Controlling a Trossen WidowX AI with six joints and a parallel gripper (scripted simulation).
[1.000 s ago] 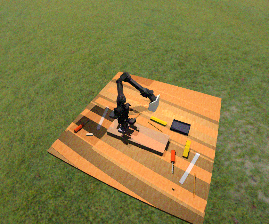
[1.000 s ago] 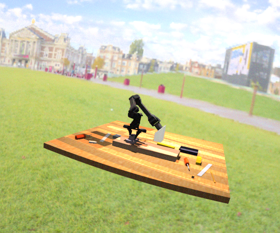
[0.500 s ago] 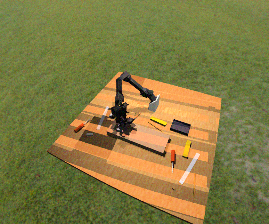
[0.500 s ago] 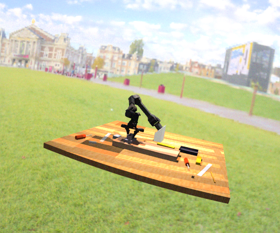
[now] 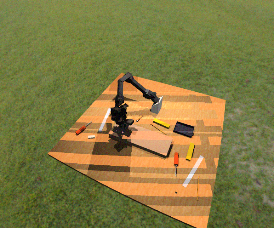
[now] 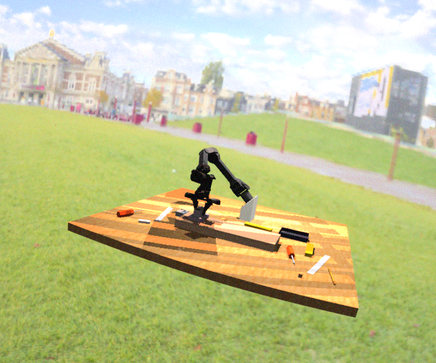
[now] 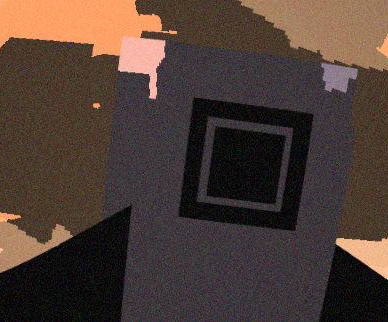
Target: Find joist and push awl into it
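My gripper tip is now 510 mm to the right of the dark tray, 210 mm past it and 50 mm above it. The rest, counted from my gripper tip: stud finder (20 mm above, 10 mm ahead); awl (170 mm behind, 80 mm to the left, 60 mm below); grey block (140 mm to the right, 130 mm behind, 50 mm below).
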